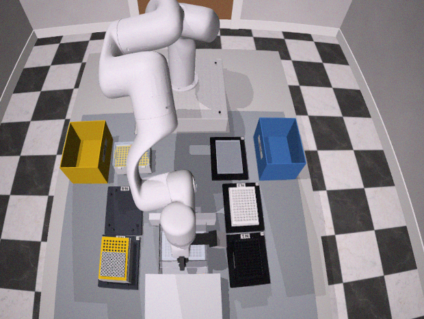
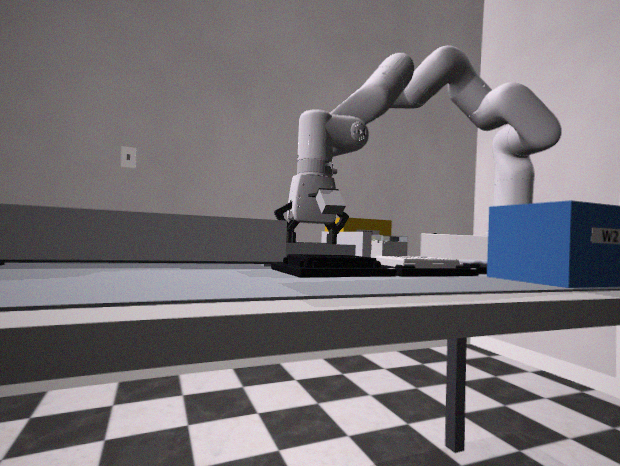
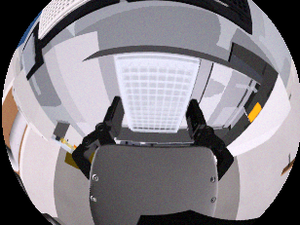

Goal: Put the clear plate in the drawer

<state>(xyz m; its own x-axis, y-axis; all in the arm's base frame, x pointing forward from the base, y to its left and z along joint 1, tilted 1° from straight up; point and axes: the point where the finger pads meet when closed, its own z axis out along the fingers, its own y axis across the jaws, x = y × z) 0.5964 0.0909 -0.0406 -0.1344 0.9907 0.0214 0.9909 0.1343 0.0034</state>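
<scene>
Right now the clear plate is 10 mm below my hand. Also, from my hand: cooler drawer 30 mm ahead, 10 mm below; white cooler CD 170 mm ahead, 20 mm to the left; black plate 20 mm ahead, 200 mm to the left, 10 mm below.
</scene>
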